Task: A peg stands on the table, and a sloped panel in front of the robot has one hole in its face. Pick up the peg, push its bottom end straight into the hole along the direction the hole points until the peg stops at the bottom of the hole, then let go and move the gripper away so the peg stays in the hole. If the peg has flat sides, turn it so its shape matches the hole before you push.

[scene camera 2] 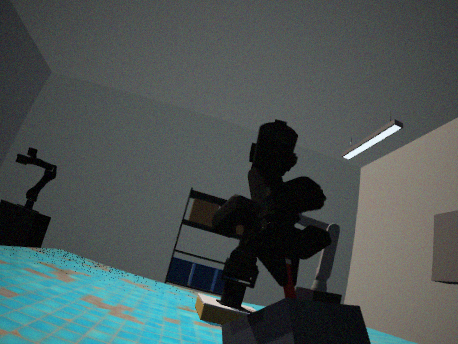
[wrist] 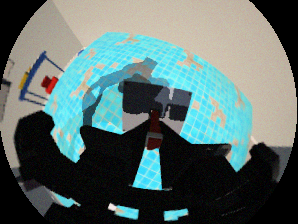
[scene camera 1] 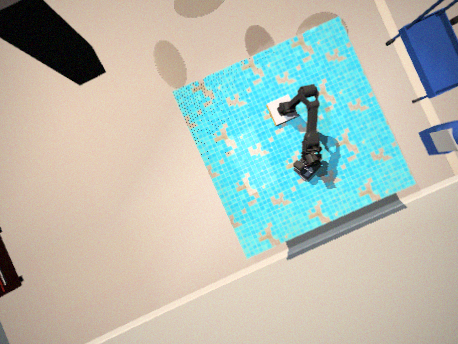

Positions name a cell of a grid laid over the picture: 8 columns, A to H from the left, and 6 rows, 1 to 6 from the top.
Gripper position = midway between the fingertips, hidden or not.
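A red peg is held by my gripper (scene camera 2: F5); the wrist view (wrist: E4) contains the gripper as well.
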